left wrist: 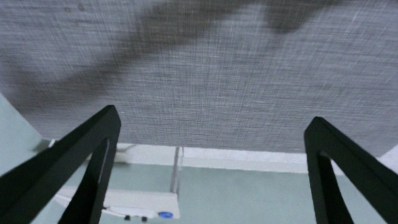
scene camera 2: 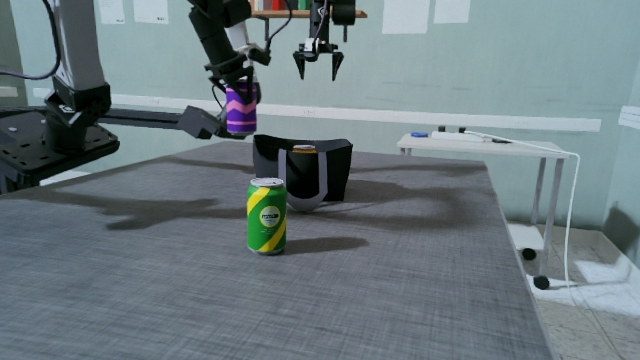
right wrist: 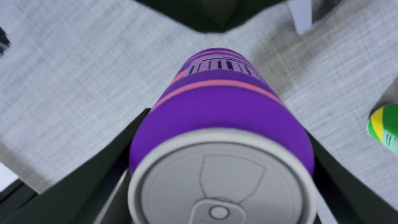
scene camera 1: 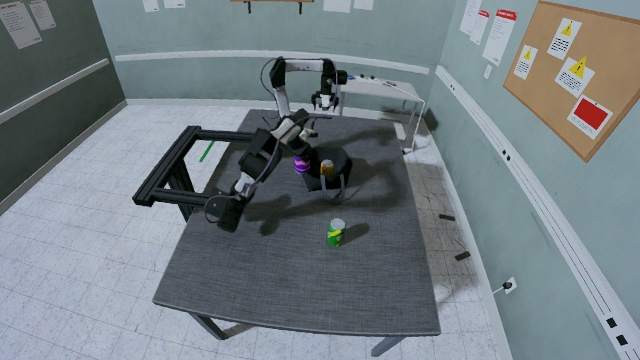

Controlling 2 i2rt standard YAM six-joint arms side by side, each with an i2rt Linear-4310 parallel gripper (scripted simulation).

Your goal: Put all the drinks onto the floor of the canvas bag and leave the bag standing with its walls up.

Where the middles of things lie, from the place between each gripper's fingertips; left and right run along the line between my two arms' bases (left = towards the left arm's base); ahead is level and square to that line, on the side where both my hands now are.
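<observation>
Purple can (scene camera 2: 242,118): 20 mm below my right hand.
Relative to my left hand, the purple can is 70 mm below, 360 mm to the right and 20 mm behind.
</observation>
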